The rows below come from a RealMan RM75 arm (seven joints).
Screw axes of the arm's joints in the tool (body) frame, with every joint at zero. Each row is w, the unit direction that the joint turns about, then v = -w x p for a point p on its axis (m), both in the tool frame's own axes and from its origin. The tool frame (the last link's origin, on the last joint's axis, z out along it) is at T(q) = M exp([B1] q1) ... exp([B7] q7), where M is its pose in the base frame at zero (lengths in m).
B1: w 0 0 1 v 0 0 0
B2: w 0 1 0 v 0.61 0 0
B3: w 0 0 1 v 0 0 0
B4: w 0 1 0 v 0.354 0 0
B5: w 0 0 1 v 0 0 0
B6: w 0 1 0 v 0.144 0 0
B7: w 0 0 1 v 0 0 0
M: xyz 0 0 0.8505 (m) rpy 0 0 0 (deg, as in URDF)
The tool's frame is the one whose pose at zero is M.
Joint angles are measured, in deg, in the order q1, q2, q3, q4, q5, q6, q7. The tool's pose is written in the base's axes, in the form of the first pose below.
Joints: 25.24 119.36 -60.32 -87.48 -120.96 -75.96 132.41
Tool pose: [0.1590, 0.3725, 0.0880, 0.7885, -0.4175, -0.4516, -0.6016, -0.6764, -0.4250]
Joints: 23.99 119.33 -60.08 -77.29 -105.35 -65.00 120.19
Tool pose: [0.1707, 0.3881, 0.0859, 0.7083, -0.3053, -0.6365, -0.6380, -0.6628, -0.3920]
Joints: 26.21 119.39 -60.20 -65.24 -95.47 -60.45 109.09
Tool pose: [0.1844, 0.4019, 0.0658, 0.6515, -0.2774, -0.7061, -0.6632, -0.6604, -0.3524]
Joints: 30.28 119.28 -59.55 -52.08 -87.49 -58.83 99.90
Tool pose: [0.1948, 0.4134, 0.0400, 0.5911, -0.2946, -0.7509, -0.6961, -0.6566, -0.2903]
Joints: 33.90 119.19 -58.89 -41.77 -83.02 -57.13 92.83
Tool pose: [0.2035, 0.4208, 0.0174, 0.5658, -0.3164, -0.7614, -0.7196, -0.6404, -0.2686]
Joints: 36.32 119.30 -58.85 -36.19 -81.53 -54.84 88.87
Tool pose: [0.2072, 0.4256, 0.0020, 0.5718, -0.3314, -0.7505, -0.7289, -0.6250, -0.2794]
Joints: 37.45 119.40 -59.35 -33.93 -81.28 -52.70 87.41
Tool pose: [0.2094, 0.4285, -0.0063, 0.5836, -0.3429, -0.7361, -0.7335, -0.6115, -0.2967]
